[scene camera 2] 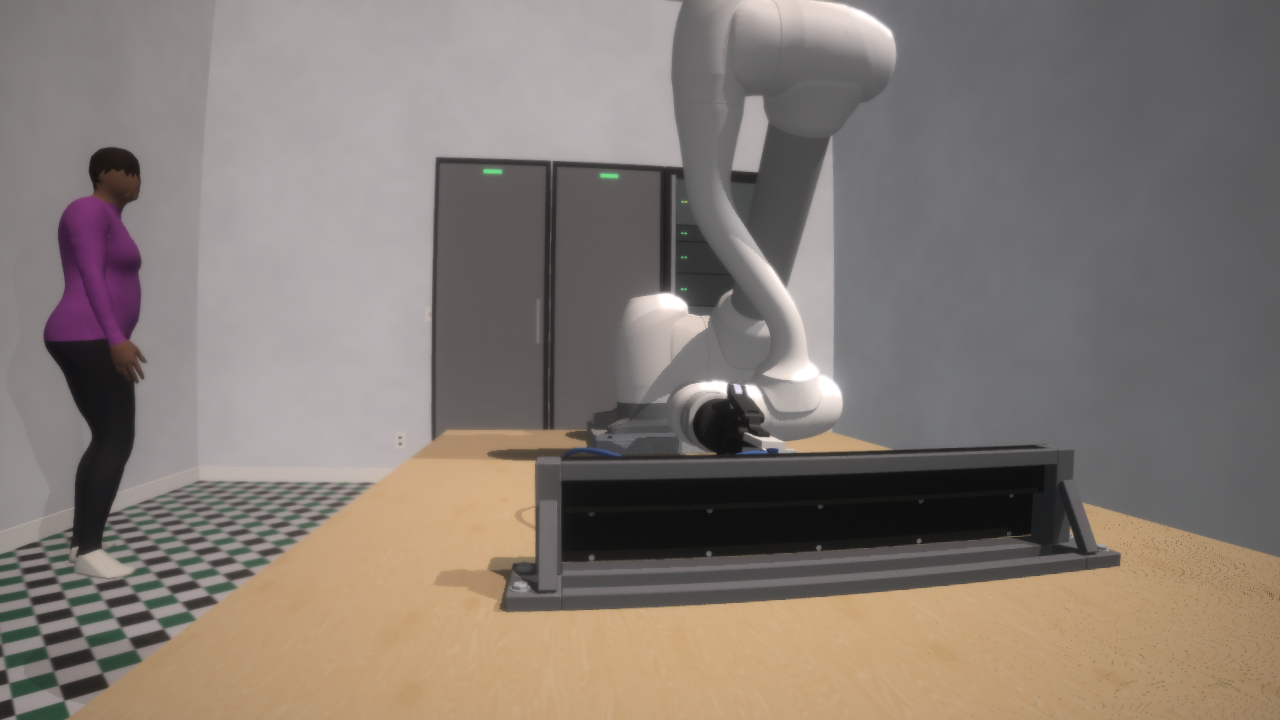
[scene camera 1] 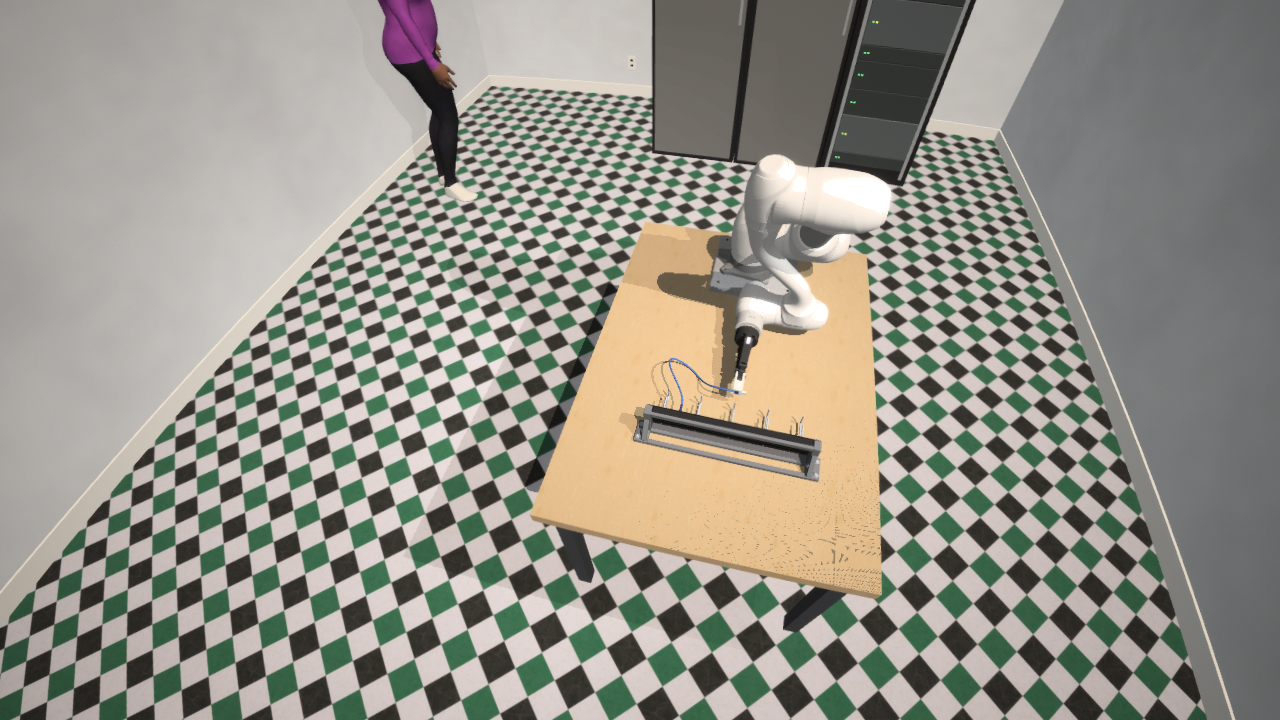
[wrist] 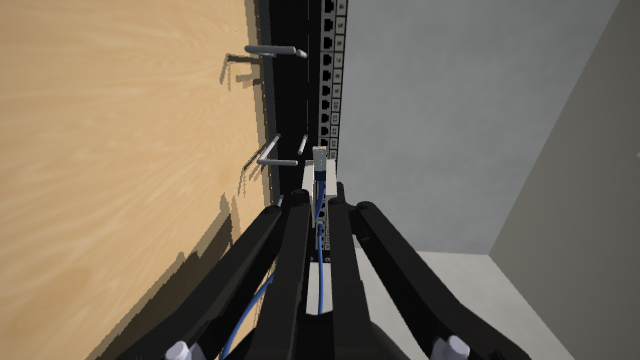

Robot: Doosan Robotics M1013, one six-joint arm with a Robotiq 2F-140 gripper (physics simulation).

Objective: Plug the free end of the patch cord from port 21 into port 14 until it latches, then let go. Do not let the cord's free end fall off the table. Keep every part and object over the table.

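Seen in the pictures: gripper, fingertip midpoint: [scene camera 1: 736, 392] [wrist: 321, 173]; arm's base, origin of the base link: [scene camera 2: 654, 426] [scene camera 1: 750, 264].
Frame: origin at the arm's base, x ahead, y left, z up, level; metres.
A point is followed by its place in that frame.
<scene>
My gripper [scene camera 1: 738, 385] {x 0.616, y 0.146, z 0.047 m} [scene camera 2: 763, 444] {x 0.616, y 0.146, z 0.047 m} [wrist: 321, 173] {x 0.616, y 0.146, z 0.047 m} is shut on the cord's free plug. The clear plug [wrist: 319, 159] {x 0.603, y 0.161, z 0.046 m} with its blue boot sits between the pale fingertips and points along the panel row in the wrist view. The blue patch cord [scene camera 1: 673, 360] {x 0.555, y -0.080, z 0.014 m} [scene camera 2: 590, 451] {x 0.643, y -0.046, z 0.052 m} [wrist: 321, 285] {x 0.660, y -0.021, z 0.053 m} loops back to a port near the panel's left end in scene view 1. The patch panel [scene camera 1: 733, 428] {x 0.747, y 0.178, z 0.066 m} [scene camera 2: 805, 465] {x 0.767, y 0.148, z 0.064 m} [wrist: 290, 100] {x 0.722, y 0.216, z 0.002 m} stands upright in its grey frame, a short way from the fingertips. In the wrist view its numbered ports [wrist: 325, 90] {x 0.729, y 0.230, z 0.047 m} show above the plug; port 14 is partly hidden by the fingertips.
Thin metal cable guides [scene camera 1: 766, 419] {x 0.628, y 0.251, z -0.014 m} [wrist: 270, 49] {x 0.611, y 0.249, z 0.003 m} stick out from the panel on the gripper's side, some close to the fingers. The wooden table [scene camera 1: 626, 483] {x 0.976, y -0.038, z -0.032 m} [scene camera 2: 358, 626] {x 0.888, y -0.170, z -0.032 m} [wrist: 125, 125] {x 0.499, y 0.192, z -0.032 m} lies beneath. A person [scene camera 1: 429, 80] [scene camera 2: 98, 268] stands beyond it, near server cabinets [scene camera 1: 698, 80] [scene camera 2: 492, 295].
</scene>
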